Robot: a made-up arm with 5 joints.
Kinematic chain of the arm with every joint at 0, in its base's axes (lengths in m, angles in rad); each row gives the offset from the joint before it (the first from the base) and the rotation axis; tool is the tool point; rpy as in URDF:
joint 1: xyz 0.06 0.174 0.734 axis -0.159 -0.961 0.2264
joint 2: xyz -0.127 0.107 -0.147 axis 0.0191 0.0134 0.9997
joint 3: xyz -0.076 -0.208 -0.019 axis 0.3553 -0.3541 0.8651
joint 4: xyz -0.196 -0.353 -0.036 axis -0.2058 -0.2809 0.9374
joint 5: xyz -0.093 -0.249 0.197 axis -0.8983 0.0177 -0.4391
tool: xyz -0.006 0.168 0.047 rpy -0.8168 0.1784 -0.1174
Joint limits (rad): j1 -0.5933..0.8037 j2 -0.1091..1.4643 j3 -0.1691..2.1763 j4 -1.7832..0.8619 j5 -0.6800..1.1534
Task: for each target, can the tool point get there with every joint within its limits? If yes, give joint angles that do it. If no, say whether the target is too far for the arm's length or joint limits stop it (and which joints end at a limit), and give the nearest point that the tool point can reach.
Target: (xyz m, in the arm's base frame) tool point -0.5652 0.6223 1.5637
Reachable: no: joint limits stop it (at a limit: joint 1, joint 2, joint 3, joint 5) | nearest point -0.4057 -0.1628 1.2206 | short by 0.872 m
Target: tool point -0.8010 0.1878 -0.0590
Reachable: no: joint limits stop it (at a limit: joint 2, joint 3, joint 4, joint 5) | nearest point -0.4432 -0.2554 0.4399 | short by 0.757 m
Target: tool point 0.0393 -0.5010 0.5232
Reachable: yes | joints 0.6865 0.0492 0.3522 -0.2387 0.9661
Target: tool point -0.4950 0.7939 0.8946
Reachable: no: joint limits stop it (at a limit: joint 1, joint 2, joint 3, joint 5) | nearest point 0.1137 0.7044 0.5746 | short by 0.694 m
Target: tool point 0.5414 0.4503 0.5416
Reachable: yes | joints 0.3793 1.1424 1.8169 -1.3216 0.9987
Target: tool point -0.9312 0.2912 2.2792
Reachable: no: too far | nearest point -0.4426 -0.1863 1.2264 | short by 1.255 m
